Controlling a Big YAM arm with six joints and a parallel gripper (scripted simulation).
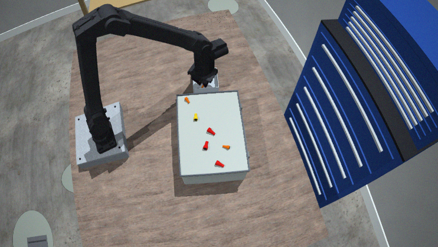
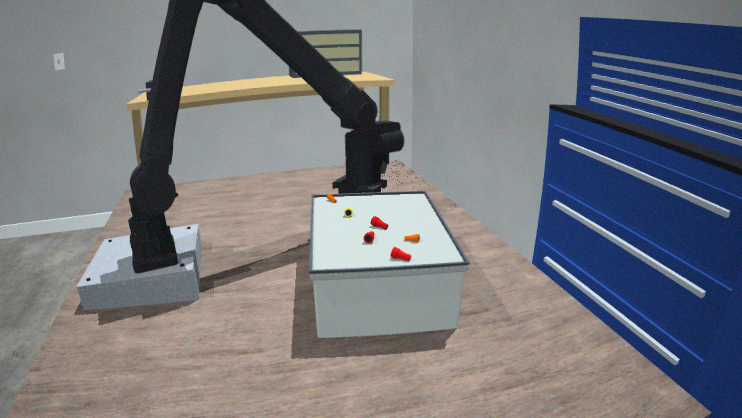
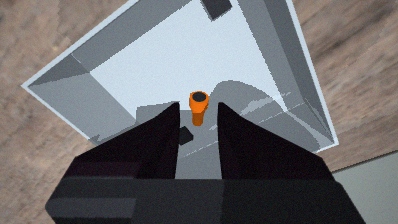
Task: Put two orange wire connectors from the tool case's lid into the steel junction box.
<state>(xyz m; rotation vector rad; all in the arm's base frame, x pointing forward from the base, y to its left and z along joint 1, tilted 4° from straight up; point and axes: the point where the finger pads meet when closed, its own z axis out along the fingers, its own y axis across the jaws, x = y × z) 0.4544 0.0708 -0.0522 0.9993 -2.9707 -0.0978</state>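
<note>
My gripper is now 10 mm to the right of the junction box floor, 10 mm short of it and 10 mm above it. The rest, counted from my hand: yellow wire connector (180 mm to the right, 110 mm behind, 110 mm above); then tool case (250 mm to the right, 80 mm behind, 70 mm above).
</note>
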